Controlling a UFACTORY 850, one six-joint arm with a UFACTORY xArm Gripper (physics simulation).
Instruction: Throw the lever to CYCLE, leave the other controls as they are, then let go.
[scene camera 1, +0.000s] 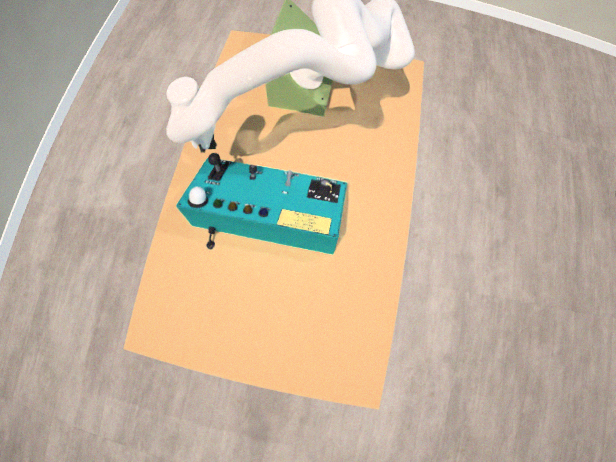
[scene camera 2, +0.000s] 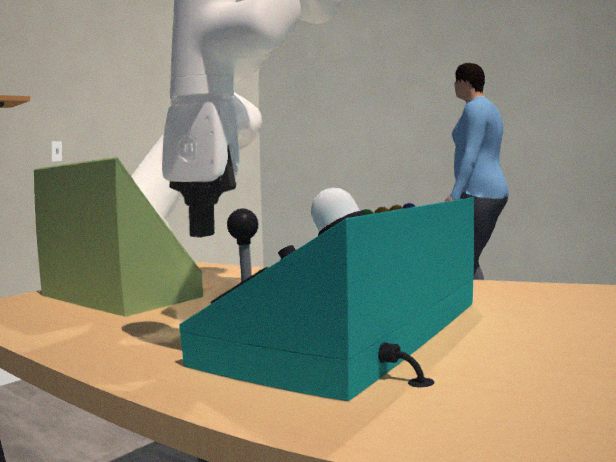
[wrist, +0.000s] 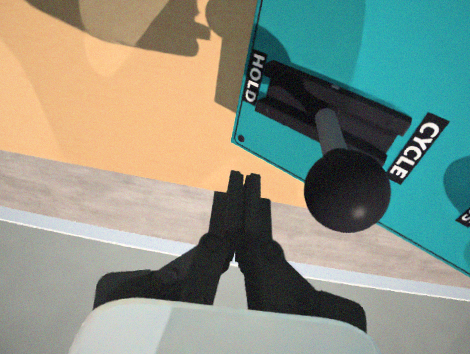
Labels:
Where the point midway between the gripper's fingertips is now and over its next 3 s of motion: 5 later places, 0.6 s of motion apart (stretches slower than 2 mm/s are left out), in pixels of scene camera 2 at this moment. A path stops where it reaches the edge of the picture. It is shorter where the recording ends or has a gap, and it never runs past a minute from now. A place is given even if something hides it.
The gripper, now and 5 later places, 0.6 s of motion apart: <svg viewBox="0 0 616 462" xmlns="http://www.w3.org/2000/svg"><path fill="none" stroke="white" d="M202 235L217 246L213 248L207 195L211 245L212 254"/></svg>

